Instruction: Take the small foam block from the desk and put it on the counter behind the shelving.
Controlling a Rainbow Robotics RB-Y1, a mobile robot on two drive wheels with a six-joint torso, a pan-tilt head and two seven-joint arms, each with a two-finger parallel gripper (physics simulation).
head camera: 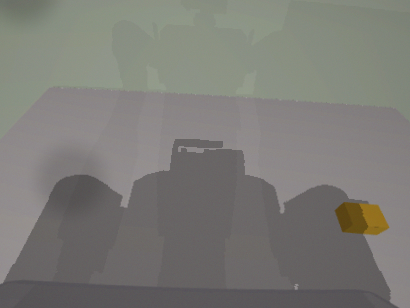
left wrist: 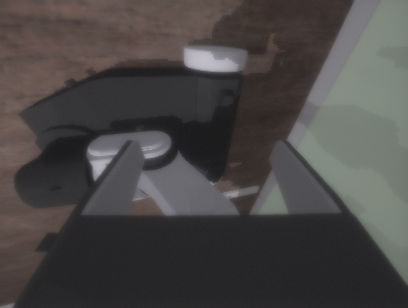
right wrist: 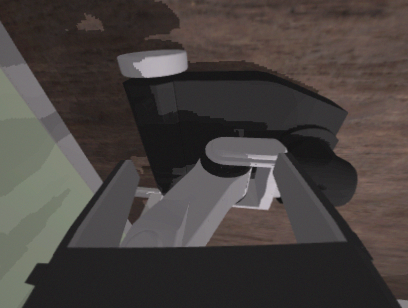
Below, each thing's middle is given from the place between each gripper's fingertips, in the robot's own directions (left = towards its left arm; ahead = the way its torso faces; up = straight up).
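Small yellow foam block (head camera: 359, 218) a good way ahead of my right hand, a good way to the right of it, far above it.
Left hand far below the block, far to the left of it, a good way short of it.
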